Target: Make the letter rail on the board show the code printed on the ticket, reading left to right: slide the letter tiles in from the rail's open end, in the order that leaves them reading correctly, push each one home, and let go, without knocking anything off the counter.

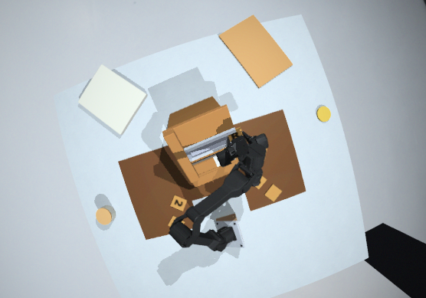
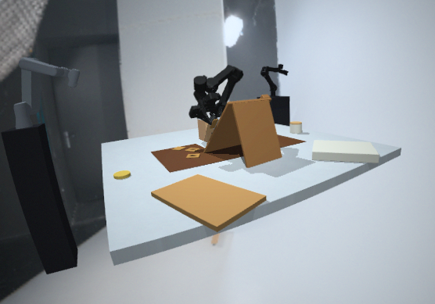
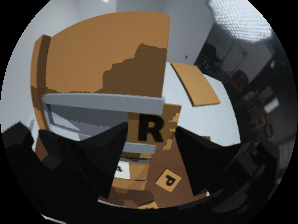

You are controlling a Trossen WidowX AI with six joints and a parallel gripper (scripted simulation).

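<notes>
My gripper tip is 7 cm past the white ticket, 6 cm to the right of it and 8 cm above it. The rest, counted from my gripper tip: brown mat: 18 cm behind, 14 cm to the left, 16 cm below; orange slab: 33 cm ahead, 23 cm to the right, 16 cm below; cream slab: 33 cm ahead, 46 cm to the left, 14 cm below.
</notes>
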